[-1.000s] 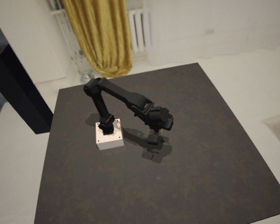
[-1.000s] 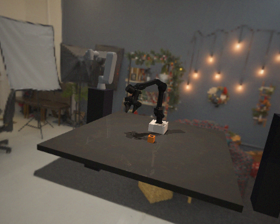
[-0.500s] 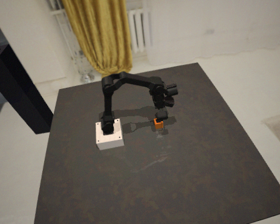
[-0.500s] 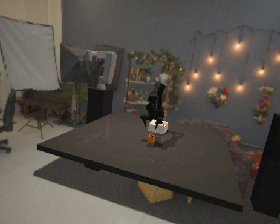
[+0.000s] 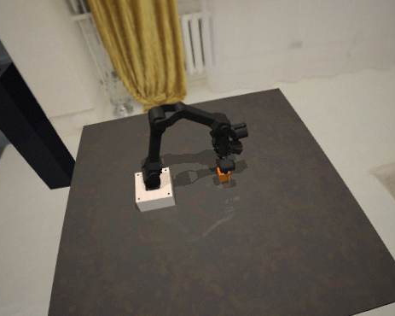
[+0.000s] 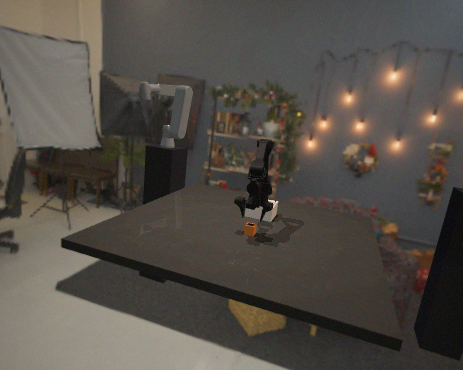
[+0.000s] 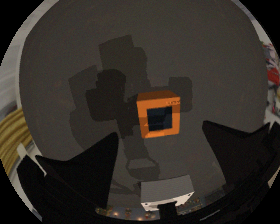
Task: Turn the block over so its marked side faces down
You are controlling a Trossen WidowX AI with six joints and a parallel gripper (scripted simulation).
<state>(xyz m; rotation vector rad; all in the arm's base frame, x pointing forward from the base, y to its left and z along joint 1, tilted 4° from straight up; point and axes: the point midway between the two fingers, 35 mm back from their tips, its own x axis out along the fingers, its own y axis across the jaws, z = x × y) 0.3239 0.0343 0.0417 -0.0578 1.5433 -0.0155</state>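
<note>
My gripper tip is 40 mm above the orange block.
</note>
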